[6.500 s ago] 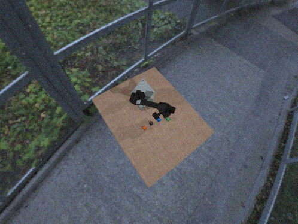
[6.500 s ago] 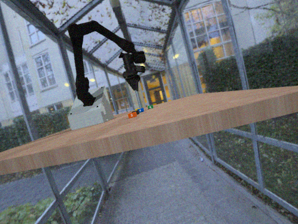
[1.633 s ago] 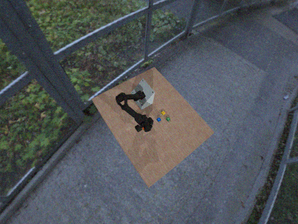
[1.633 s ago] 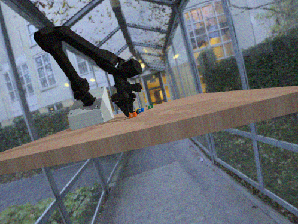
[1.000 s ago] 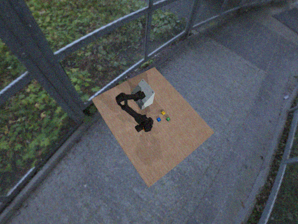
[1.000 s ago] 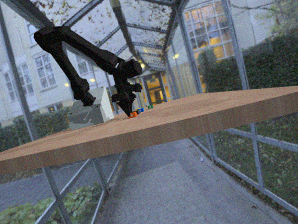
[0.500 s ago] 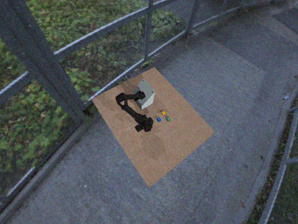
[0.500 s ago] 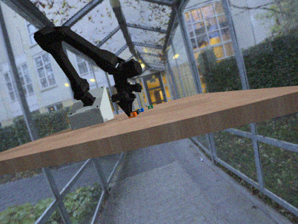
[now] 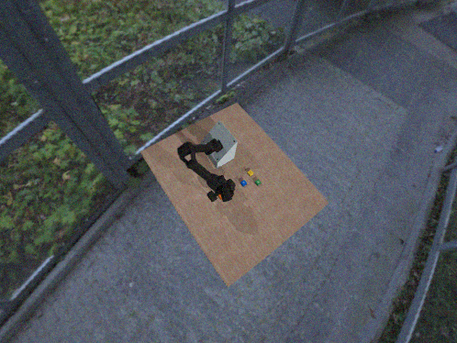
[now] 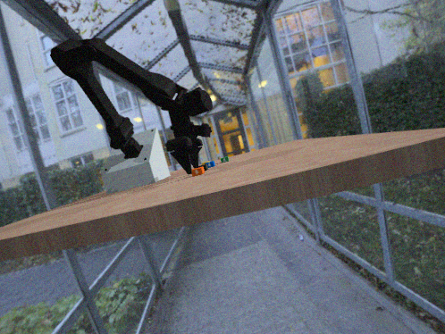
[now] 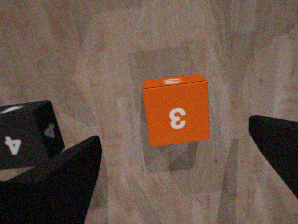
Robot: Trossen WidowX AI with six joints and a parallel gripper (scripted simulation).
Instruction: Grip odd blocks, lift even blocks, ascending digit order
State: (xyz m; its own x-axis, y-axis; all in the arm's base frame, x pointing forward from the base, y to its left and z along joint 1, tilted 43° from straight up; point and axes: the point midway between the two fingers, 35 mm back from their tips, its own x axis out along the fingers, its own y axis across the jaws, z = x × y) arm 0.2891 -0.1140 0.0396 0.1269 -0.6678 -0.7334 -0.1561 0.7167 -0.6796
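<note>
Now: gripper tip 1 cm short of the orange block. From my gripper tip the other things lie so: blue block (18 cm to the left, 1 cm behind); yellow block (26 cm to the left, 5 cm behind); black block (9 cm to the left).
</note>
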